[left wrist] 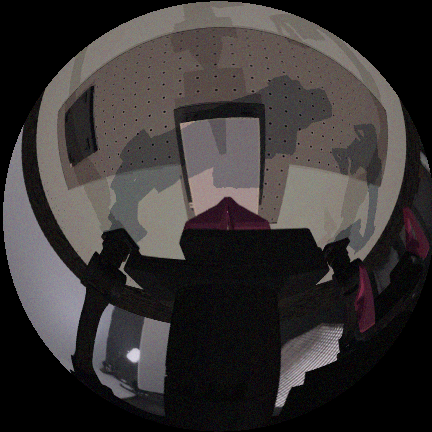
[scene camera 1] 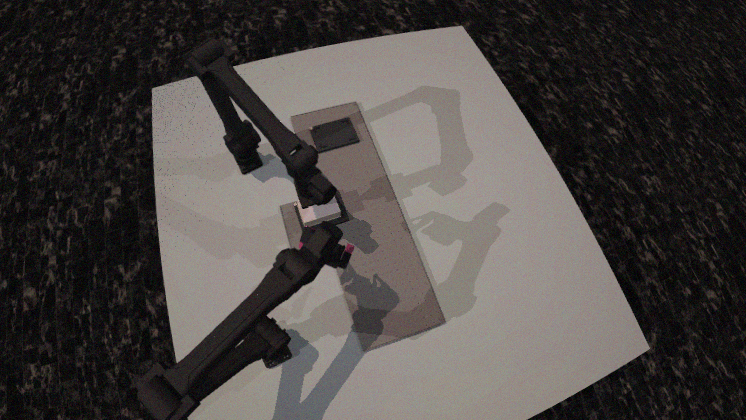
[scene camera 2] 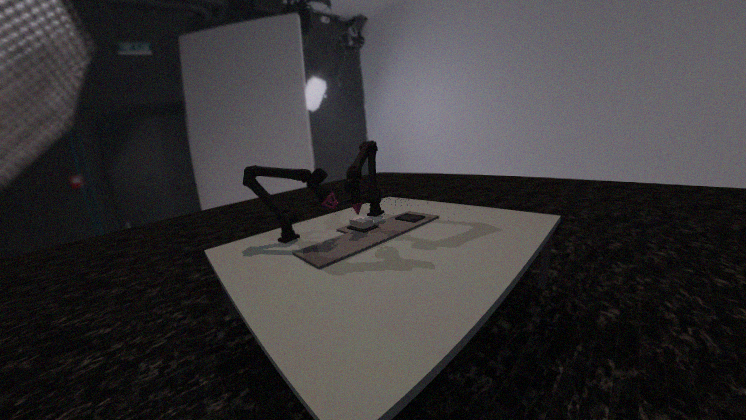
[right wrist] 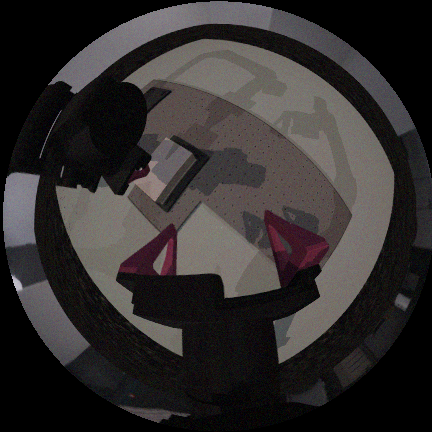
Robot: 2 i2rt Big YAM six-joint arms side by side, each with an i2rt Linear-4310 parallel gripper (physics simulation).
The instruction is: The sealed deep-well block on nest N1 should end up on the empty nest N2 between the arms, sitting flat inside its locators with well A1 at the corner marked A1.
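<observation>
The pale sealed block (scene camera 1: 321,212) (scene camera 2: 362,222) (left wrist: 225,150) (right wrist: 167,165) sits in the dark frame of nest N2 (scene camera 1: 344,209) (scene camera 2: 365,229) (left wrist: 220,108) (right wrist: 201,159). It looks level and in line with the frame; its wells and the A1 marking cannot be made out. Nest N1 (scene camera 1: 335,134) (scene camera 2: 409,217) (left wrist: 82,127) (right wrist: 159,95) is dark and empty. My left gripper (scene camera 2: 357,209) (left wrist: 227,201) (right wrist: 147,172) is shut on nothing, its magenta fingertips together above the block. My right gripper (scene camera 1: 325,246) (scene camera 2: 329,200) (right wrist: 218,221) is open and empty, beside N2 and raised above the table.
Both nests stand on a brown perforated board (scene camera 1: 386,250) (scene camera 2: 334,254) (left wrist: 150,65) (right wrist: 300,185) on the pale table (scene camera 1: 522,260) (scene camera 2: 365,323). The two grippers are close together near N2, and the left wrist hangs over it. Arm shadows cross the board and part of the block.
</observation>
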